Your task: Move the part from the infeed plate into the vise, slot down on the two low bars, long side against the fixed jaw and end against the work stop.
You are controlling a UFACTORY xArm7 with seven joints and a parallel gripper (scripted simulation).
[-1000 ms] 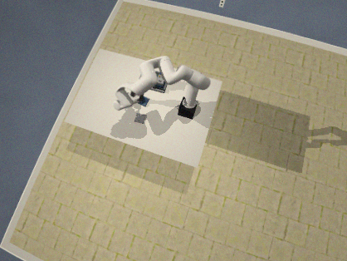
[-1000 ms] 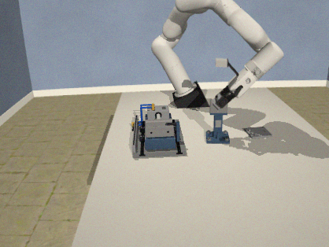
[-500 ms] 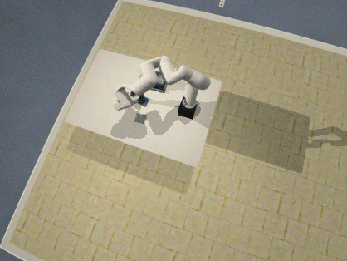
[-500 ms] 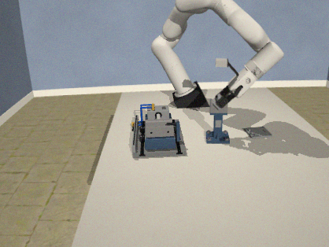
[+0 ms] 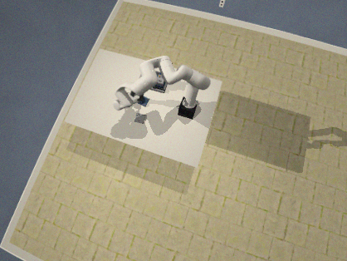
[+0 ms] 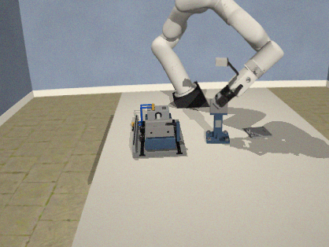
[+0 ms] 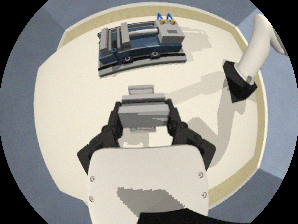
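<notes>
Now: the V-block post 1 cm to the right of my hand and 11 cm below it. From my hand the other things lie so: part (1 cm to the right); air cylinder (16 cm behind, 22 cm to the right, 9 cm below); infeed plate (17 cm to the left, 16 cm below).
</notes>
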